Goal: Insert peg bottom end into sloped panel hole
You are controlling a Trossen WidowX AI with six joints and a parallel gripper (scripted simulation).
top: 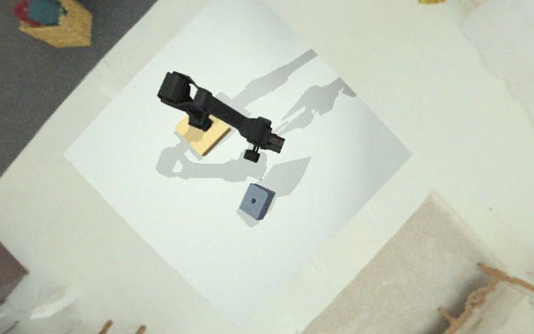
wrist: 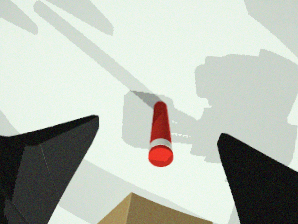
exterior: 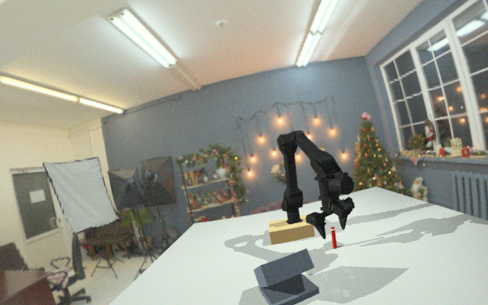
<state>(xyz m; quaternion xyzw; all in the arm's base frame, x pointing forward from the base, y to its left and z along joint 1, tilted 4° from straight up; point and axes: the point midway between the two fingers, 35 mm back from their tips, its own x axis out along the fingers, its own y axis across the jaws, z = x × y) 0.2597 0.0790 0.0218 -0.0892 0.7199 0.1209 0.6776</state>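
Right now my gripper tip is right at the round red peg. Round my gripper tip: grey-blue sloped panel: 220 mm to the right, 160 mm ahead, 10 mm above.
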